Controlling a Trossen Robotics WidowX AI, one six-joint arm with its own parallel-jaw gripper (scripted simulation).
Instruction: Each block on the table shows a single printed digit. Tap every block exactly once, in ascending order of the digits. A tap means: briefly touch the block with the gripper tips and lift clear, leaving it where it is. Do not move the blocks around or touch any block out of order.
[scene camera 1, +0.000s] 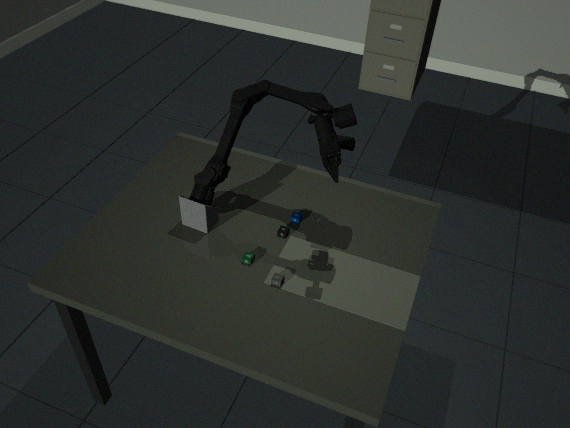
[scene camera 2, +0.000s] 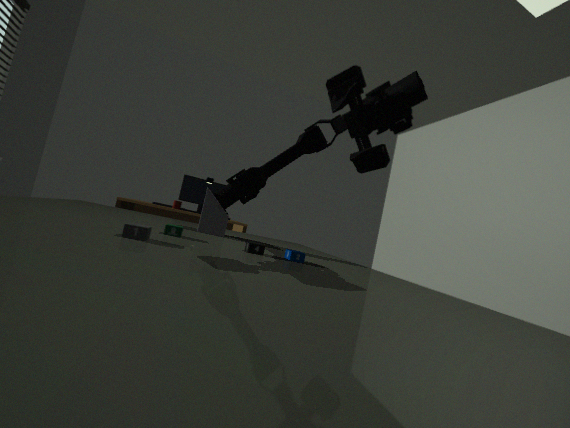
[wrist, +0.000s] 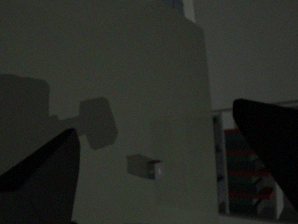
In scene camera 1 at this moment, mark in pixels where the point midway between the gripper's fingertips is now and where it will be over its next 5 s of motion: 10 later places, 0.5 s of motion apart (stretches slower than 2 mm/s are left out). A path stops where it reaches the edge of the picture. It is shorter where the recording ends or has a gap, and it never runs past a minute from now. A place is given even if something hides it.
My gripper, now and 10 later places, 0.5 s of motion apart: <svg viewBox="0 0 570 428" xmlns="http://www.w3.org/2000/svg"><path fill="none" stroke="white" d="M336 180L271 226L248 232L251 229L285 205L285 204L295 193L300 207L284 248L281 259L279 273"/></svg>
